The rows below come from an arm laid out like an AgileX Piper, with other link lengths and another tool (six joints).
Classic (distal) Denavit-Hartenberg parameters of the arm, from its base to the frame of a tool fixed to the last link. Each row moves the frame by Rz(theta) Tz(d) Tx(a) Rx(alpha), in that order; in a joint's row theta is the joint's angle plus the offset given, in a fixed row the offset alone. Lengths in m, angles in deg.
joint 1: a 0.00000  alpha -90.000  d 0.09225  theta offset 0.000
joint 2: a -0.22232  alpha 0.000  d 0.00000  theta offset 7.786
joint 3: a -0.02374  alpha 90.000  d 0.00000  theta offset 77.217
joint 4: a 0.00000  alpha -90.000  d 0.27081  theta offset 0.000
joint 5: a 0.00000  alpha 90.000  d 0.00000  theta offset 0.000
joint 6: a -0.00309  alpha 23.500  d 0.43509  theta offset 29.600
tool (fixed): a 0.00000  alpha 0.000  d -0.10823  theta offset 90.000
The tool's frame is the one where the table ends.
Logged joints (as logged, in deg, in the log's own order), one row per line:
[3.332, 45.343, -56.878, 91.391, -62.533, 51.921]
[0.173, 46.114, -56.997, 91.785, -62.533, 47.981]
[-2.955, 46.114, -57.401, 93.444, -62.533, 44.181]
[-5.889, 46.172, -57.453, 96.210, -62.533, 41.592]
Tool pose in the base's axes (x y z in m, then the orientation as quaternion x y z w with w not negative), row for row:
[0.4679, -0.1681, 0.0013, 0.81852, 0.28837, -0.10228, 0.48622]
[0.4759, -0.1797, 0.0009, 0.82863, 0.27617, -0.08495, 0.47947]
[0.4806, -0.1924, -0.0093, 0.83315, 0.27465, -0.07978, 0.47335]
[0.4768, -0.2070, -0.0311, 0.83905, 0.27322, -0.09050, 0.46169]
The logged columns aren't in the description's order. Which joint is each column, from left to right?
Columns, left to right: joint 1, joint 6, joint 4, joint 2, joint 3, joint 5.
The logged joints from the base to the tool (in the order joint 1, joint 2, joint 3, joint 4, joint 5, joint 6), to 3 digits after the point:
[3.332, 91.391, -62.533, -56.878, 51.921, 45.343]
[0.173, 91.785, -62.533, -56.997, 47.981, 46.114]
[-2.955, 93.444, -62.533, -57.401, 44.181, 46.114]
[-5.889, 96.210, -62.533, -57.453, 41.592, 46.172]

